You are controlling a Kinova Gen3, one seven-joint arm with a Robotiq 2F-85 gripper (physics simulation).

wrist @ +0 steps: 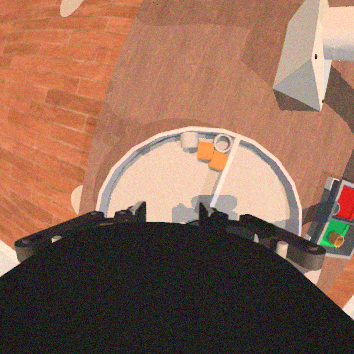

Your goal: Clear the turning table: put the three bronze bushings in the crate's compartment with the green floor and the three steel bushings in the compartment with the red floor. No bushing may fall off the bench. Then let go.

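Frame: origin at the arm's base, x left, y back, z up, level; millimetres.
Where they show: gripper, fingertip midpoint: [172, 211]; arm's base at its link origin: [325, 35].
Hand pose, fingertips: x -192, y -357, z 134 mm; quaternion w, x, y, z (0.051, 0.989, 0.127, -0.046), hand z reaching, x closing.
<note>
Things, the pixels of their centre, and the offset from my fingertips. "*": a spot on its surface instead. Level surfaces: height alone.
- round turning table at the middle of its body: [196, 233] dx +58, dy -103, dz -168 mm
- crate at the middle of its body: [340, 219] dx +418, dy +7, dz -195 mm
- bronze bushing at the middle of its body: [335, 238] dx +440, dy -48, dz -201 mm
- red-floored compartment at a spot on its surface: [348, 200] * dx +439, dy +59, dz -214 mm
- thin white bar at a spot on its surface: [226, 170] * dx +67, dy +42, dz -135 mm
- wooden bench at its surface level: dz -220 mm
The round turning table [150, 175] has a pale floor and a raised rim. Near its far rim stand a steel bushing [222, 143] with its ring end up, another steel bushing [189, 141], and two bronze bushings [205, 150] [218, 161] close together between and below them. The crate [325, 206] is partly in view at the right edge. A bronze bushing [336, 240] is in its green-floored compartment [336, 228]. A pale rounded piece, apparently a steel bushing [336, 208], shows at the side of the red-floored compartment [348, 200]. My gripper [172, 211] is open and empty, above the turning table.
A thin white bar [226, 170] runs from the turning table's far rim inward, right beside the bushings. A grey-white wedge-shaped body [304, 65] with a pale cylinder [340, 34] stands on the wooden bench [175, 75] at the upper right. Brick-patterned floor [45, 125] lies left of the bench.
</note>
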